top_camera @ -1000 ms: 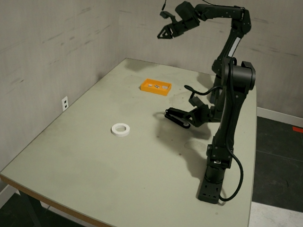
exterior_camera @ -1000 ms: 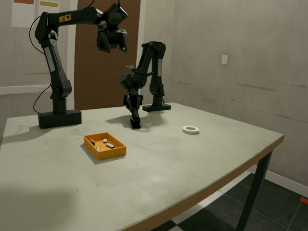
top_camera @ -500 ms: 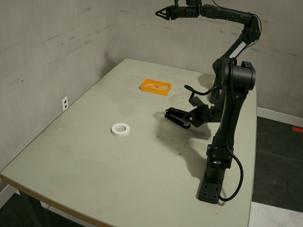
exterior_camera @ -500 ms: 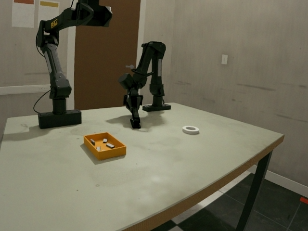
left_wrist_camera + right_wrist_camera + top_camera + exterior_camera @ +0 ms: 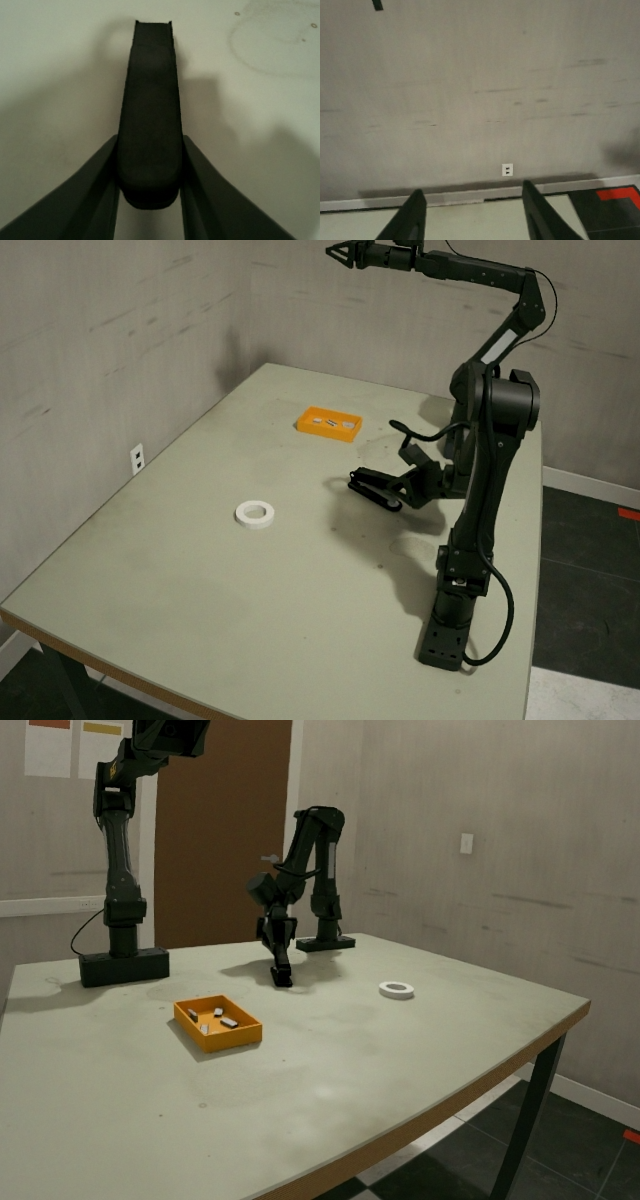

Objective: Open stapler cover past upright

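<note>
The stapler cover is 4 cm ahead of my left hand, 2 cm to the right of it and 1 cm below it. The rest, counted from my left hand: stapler 4 cm ahead, 2 cm to the right, 2 cm below; orange tray 29 cm to the right, 20 cm ahead, 4 cm below; white tape ring 26 cm ahead, 12 cm to the left, 5 cm below.
</note>
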